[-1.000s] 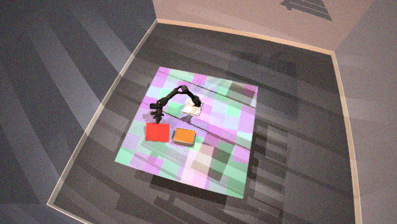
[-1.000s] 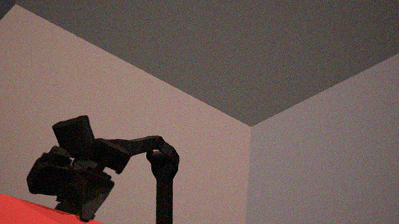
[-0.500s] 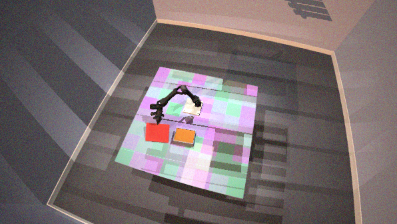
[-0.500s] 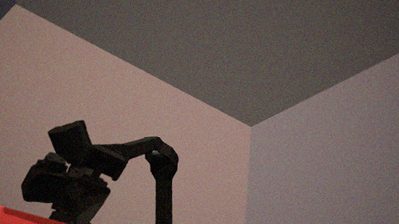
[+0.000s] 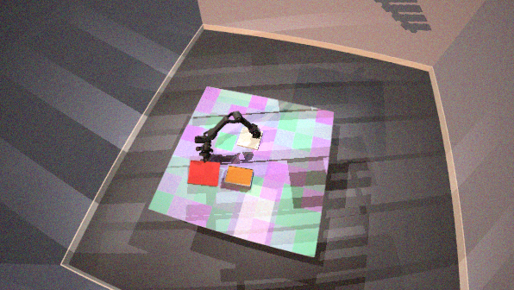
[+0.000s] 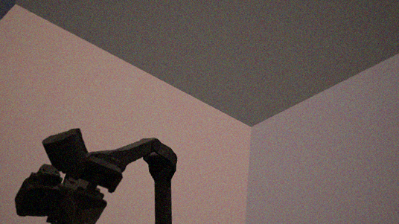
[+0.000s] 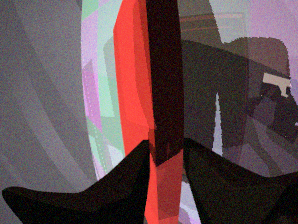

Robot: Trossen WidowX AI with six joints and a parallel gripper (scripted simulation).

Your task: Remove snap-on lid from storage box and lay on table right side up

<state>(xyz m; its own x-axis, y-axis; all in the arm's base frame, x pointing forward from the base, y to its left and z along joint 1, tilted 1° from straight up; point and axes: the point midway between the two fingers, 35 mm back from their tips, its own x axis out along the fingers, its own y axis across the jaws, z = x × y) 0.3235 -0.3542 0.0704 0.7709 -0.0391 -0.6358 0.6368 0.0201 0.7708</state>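
The red lid is 8 cm ahead of my gripper tip, 1 cm to the left of it and 3 cm below it. The rest, counted from my gripper tip: storage box: 7 cm ahead, 29 cm to the left, 2 cm below.
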